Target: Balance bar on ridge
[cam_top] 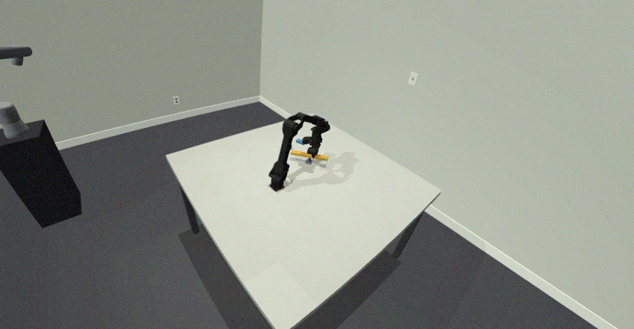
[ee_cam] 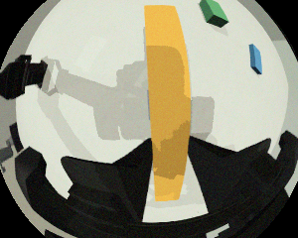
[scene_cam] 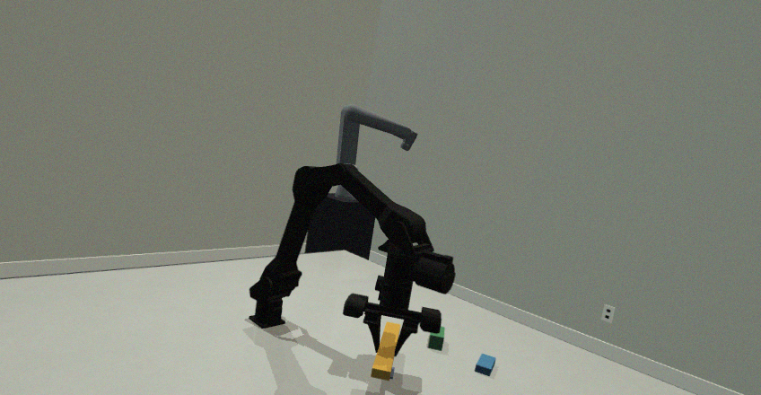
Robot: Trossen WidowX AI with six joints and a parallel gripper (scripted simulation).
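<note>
Now: the orange bar 20 mm to the left of my gripper tip and 20 mm behind it. The rest, counted from my gripper tip: blue cube: 240 mm to the left, 100 mm ahead, 50 mm below; green cube: 240 mm to the left, 40 mm below, 40 mm behind.
</note>
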